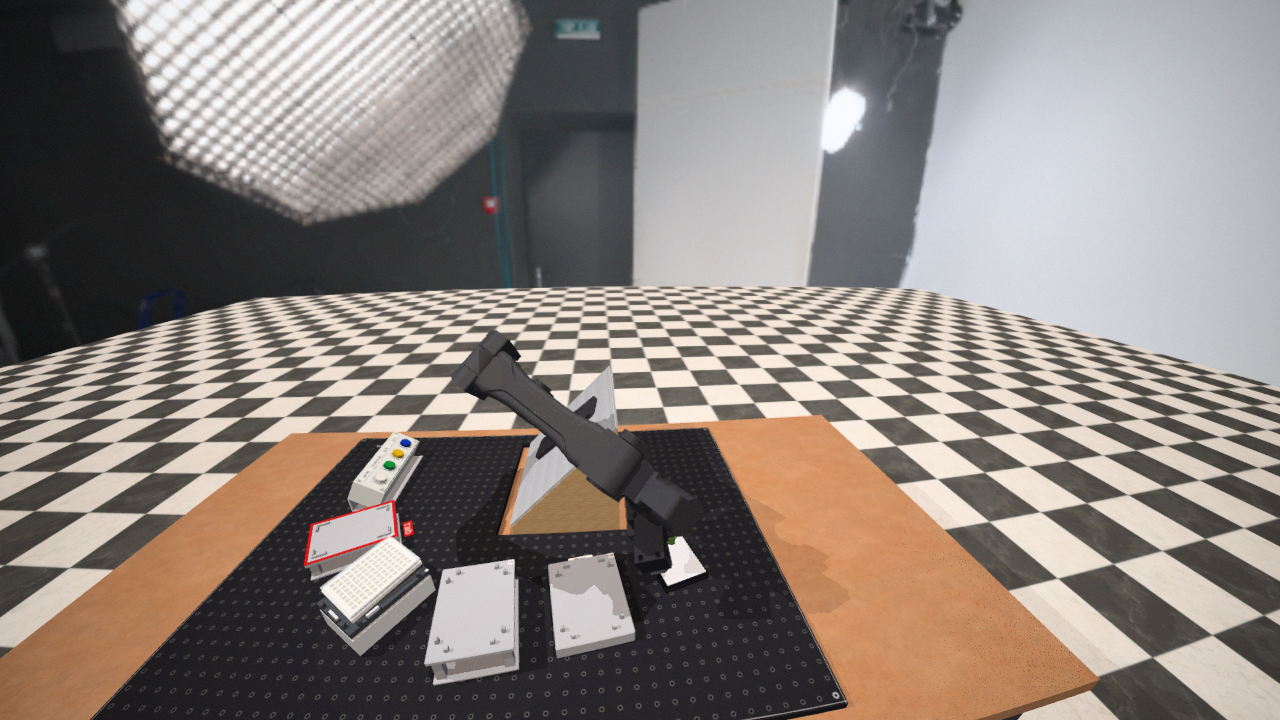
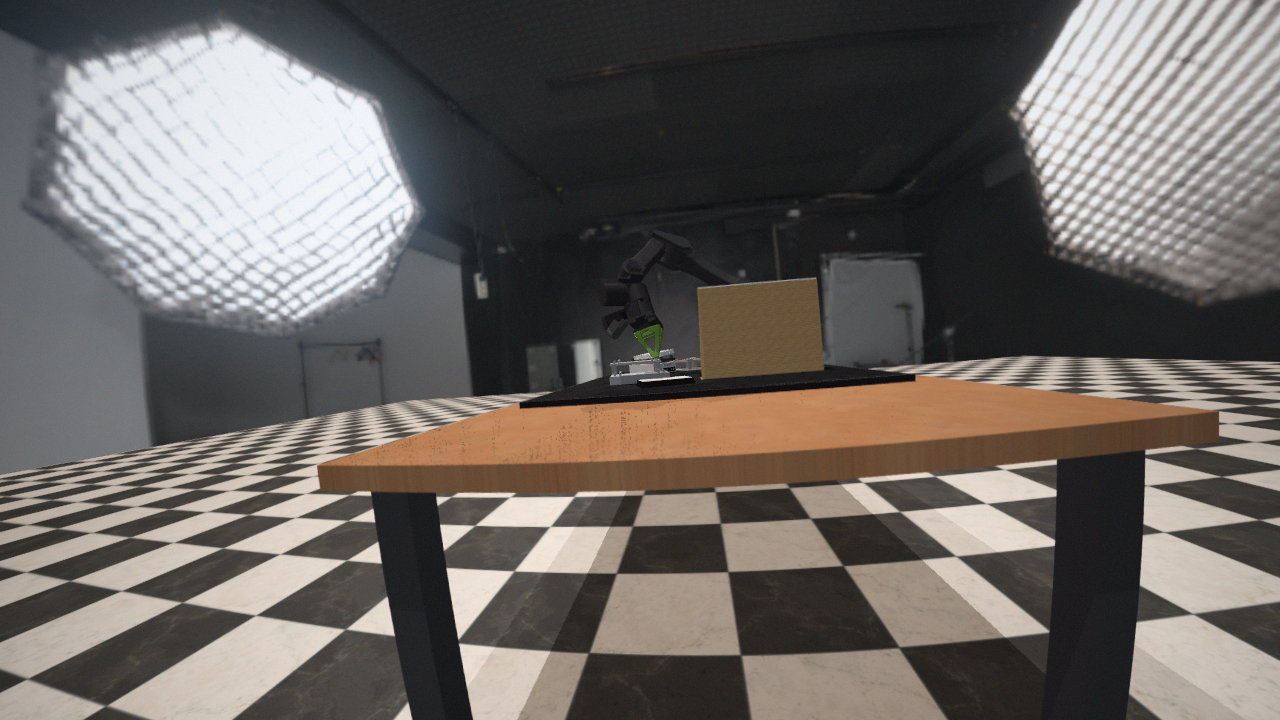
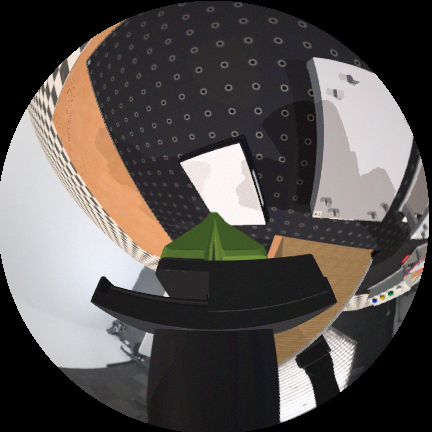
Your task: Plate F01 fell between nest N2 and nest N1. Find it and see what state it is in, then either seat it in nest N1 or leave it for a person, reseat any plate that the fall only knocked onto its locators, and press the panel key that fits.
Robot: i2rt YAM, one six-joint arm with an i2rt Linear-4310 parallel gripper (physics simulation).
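Frame: origin at the arm's base, x back, y left, z down, level; centimetres.
Where they show: gripper, fingertip midpoint: (image 1: 673, 541) (image 2: 656, 357) (image 3: 213, 217); arm's base, link origin: (image 2: 760, 323).
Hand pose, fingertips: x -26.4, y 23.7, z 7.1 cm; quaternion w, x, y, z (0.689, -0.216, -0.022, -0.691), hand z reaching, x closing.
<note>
Things, the pixels of their centre, and the offset from my fingertips. "pt": a spot on its surface instead. Level surfaces: height alone.
- white-topped slab with a black edge, body centre: (image 3: 227, 191) (image 1: 672, 557) (image 2: 664, 381) dx +1.7, dy +0.2, dz +5.9 cm
- white plate with many wells, body centre: (image 1: 371, 573) (image 2: 653, 353) dx -11.8, dy -49.4, dz -0.9 cm
- left grey block, surface spot: (image 1: 382, 619) pt dx -16.7, dy -45.6, dz +3.1 cm
- key panel, body centre: (image 1: 386, 467) (image 3: 388, 288) dx +20.8, dy -68.6, dz +2.4 cm
- red-bordered tray, body centre: (image 1: 355, 536) (image 2: 691, 363) dx +0.3, dy -63.0, dz +4.3 cm
- red tag, surface spot: (image 1: 408, 528) pt dx +5.9, dy -55.0, dz +6.4 cm
- perforated black mat, surface height: dz +6.6 cm
- wooden table, surface height: dz +7.9 cm
My gripper (image 2: 655, 355) (image 3: 213, 217) has its green fingers shut with nothing between them. The tips are above the mat near a white-topped slab with a black edge (image 1: 683, 563) (image 2: 665, 381) (image 3: 232, 185), which lies flat. A white plate with many wells (image 1: 374, 577) rests on a dark-edged piece over the left grey block (image 1: 382, 619); its label is unreadable. Two grey nests with small corner locators, a middle one (image 1: 474, 608) and a right one (image 1: 586, 601) (image 3: 350, 150), hold no plate. The key panel (image 1: 371, 470) (image 3: 395, 294) has blue, yellow, green and white keys.
A red-bordered tray (image 1: 353, 534) with a red tag (image 1: 408, 528) stands between the key panel and the well plate. A tilted board on a wooden wedge (image 1: 572, 512) (image 2: 760, 329) (image 3: 325, 260) stands behind the nests, beside the arm. The perforated black mat (image 1: 716, 662) (image 3: 205, 65) lies on the wooden table (image 1: 930, 617) (image 2: 805, 429).
</note>
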